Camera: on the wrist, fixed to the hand. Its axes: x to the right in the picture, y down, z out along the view.
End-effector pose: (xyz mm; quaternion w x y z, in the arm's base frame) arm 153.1 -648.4 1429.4 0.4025 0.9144 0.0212 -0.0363
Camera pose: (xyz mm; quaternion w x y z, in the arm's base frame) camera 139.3 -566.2 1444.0 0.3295 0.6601 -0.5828 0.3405
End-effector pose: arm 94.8 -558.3 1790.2 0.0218 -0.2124 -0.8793 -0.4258
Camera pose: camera 79.8 -641.3 1797.7 0.3897 -0.7236 -0.4666 -0.3268
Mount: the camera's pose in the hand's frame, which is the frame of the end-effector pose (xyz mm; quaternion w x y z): -14.2 -45.7 -69.8 0.7116 -0.0217 0.0938 0.6960
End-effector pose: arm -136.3 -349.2 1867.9 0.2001 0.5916 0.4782 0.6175
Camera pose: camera -212.1 -364.3 1833.4 0.3194 -0.6915 0.0661 -0.6445
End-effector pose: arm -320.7 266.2 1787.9 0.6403 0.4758 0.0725 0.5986
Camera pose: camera -338.9 298.6 1711.9 0.0425 0.3190 -0.2325 0.9178
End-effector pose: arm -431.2 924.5 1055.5 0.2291 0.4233 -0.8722 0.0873
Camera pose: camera -365.3 930.0 1108.3 0.1933 -0.3190 -0.8956 0.2423
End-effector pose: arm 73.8 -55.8 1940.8 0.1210 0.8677 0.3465 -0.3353
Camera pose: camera 69.8 1.1 2003.3 0.3058 0.8874 -0.3387 -0.0655
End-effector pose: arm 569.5 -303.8 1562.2 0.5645 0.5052 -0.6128 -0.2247
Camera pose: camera 648.2 -288.6 1535.2 0.6265 -0.0582 -0.7299 0.2671
